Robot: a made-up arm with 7 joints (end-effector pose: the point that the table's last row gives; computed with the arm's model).
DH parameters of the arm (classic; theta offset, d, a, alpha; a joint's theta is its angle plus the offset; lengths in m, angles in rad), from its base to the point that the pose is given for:
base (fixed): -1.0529 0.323 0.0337 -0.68
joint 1: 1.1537 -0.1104 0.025 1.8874
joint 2: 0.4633 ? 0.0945 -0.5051
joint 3: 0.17 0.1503 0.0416 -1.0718
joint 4: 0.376 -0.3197 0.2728 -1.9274
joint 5: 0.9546 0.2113 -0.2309 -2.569
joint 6: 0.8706 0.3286 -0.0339 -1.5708
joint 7: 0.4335 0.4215 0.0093 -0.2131
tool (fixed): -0.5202 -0.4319 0 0
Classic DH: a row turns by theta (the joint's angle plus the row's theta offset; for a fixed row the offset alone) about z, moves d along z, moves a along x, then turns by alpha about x.
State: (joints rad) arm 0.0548 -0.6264 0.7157 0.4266 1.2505 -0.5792 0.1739
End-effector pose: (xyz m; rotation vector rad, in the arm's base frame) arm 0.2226 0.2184 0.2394 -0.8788 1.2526 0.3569
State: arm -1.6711 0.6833 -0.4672 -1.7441 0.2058 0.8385 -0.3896
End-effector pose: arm 0.0428 -0.1670 0.2211 0.2992 1.0376 1.8230
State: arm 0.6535 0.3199 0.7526 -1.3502 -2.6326 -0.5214 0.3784
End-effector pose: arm 0.7044 0.0617 0.1379 0.1114 -2.6581 -0.3223
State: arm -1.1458 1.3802 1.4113 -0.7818 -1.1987 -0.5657 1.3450
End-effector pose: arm 0.1447 0.3513 0.6644 1.7478 0.8781 -1.1750
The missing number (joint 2, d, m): -0.1852
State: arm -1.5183 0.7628 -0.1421 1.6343 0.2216 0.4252 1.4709
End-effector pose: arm 0.1242 -0.1557 0.2932 -1.4533 0.8447 1.7388
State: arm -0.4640 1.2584 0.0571 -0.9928 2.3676 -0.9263 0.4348
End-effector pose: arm 0.0456 -0.2002 0.8173 1.3661 1.3384 -0.5063
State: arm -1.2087 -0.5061 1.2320 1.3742 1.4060 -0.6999 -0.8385
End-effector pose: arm 0.1298 0.1281 0.1190 -2.3892 -0.1193 -1.4284
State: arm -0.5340 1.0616 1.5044 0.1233 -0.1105 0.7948 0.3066
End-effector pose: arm 0.0619 0.1073 0.5529 0.7458 2.2635 -1.2821
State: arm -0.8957 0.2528 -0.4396 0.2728 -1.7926 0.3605 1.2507
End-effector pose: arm 0.2726 -0.4856 -0.0472 -1.2698 -1.9438 1.2091
